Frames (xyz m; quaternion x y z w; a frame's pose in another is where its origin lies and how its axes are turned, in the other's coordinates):
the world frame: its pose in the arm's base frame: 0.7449 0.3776 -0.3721 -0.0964 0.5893 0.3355 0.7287
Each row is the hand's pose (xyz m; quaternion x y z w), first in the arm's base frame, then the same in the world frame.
Working: the arm's base frame: its pose in the world frame: -0.5452 0.2581 -0.6871 0.0964 -0.5893 -0.3355 0.7287

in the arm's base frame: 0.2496 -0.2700 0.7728 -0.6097 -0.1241 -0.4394 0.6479
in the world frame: -1.3401 0.1004 -0.4118 -0.1645 -0.2253 -0.9088 0.3103
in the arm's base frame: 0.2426 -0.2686 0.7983 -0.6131 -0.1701 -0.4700 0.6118
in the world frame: -1.3637 0.1122 -0.4093 -0.1679 -0.2335 -0.9254 0.2470
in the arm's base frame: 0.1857 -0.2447 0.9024 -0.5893 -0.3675 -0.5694 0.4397
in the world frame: -1.4554 0.1911 -0.4118 0.1748 0.2743 0.9451 0.0304
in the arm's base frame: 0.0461 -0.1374 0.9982 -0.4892 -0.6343 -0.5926 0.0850
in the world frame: -1.5148 0.3808 -0.4376 0.2119 0.2910 0.8097 0.4635
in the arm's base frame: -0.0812 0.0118 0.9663 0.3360 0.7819 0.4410 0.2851
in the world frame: -1.4396 0.5622 -0.4679 0.2748 0.2465 0.4990 0.7840
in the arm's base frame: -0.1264 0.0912 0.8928 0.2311 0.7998 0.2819 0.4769
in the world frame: -1.3456 0.6308 -0.4824 0.3166 0.1971 0.2587 0.8911
